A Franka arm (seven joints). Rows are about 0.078 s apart.
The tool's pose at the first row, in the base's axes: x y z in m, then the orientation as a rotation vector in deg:
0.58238, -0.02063, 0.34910, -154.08, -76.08, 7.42
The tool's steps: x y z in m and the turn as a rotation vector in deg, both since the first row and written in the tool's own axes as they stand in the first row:
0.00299, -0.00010, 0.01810, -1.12, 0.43, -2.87
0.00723, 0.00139, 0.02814, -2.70, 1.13, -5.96
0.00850, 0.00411, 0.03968, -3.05, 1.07, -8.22
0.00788, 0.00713, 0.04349, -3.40, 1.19, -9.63
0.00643, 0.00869, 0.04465, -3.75, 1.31, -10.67
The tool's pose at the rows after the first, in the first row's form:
0.58161, -0.01662, 0.33121, -152.81, -80.23, 5.82
0.58396, -0.01328, 0.32100, -151.55, -84.76, 3.50
0.58526, -0.01290, 0.30915, -150.07, -87.86, 3.11
0.58672, -0.01488, 0.30491, -149.17, -89.80, 2.56
0.58690, -0.01687, 0.30354, -148.55, -91.25, 2.05

